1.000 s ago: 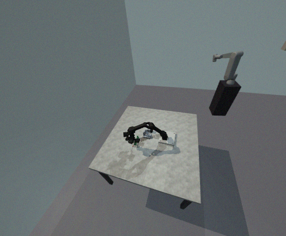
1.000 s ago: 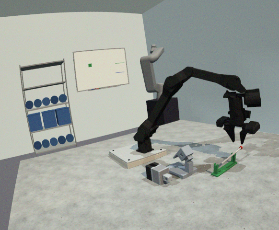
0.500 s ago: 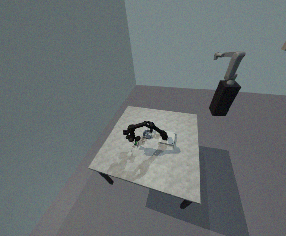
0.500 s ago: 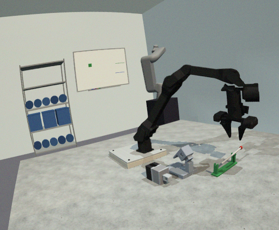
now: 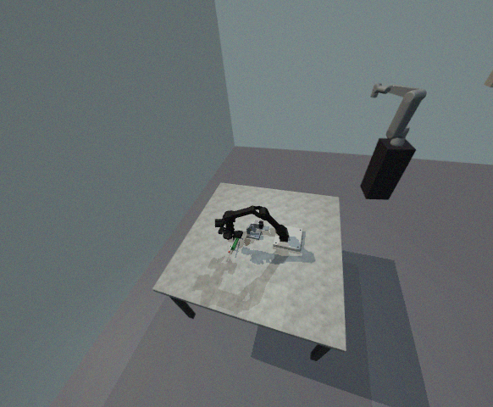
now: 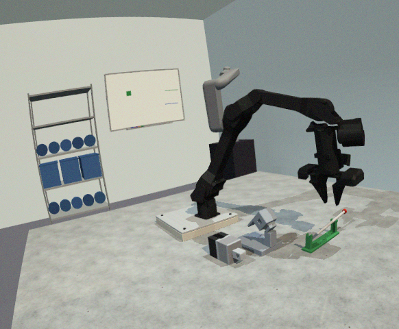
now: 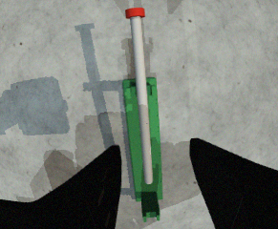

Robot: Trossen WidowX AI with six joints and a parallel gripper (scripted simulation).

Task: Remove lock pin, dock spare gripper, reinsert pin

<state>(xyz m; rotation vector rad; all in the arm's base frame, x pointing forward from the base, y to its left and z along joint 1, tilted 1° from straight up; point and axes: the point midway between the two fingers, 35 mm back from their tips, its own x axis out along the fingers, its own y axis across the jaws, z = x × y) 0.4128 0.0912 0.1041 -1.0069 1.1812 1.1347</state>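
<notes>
Now: gripper tip 70 mm above the green cradle, 40 mm to the left of it and 10 mm past it. Also, from my gripper tip: grey socket: 140 mm to the right, 140 mm behind, 40 mm below; spare gripper: 240 mm to the right, 170 mm behind, 70 mm below.
</notes>
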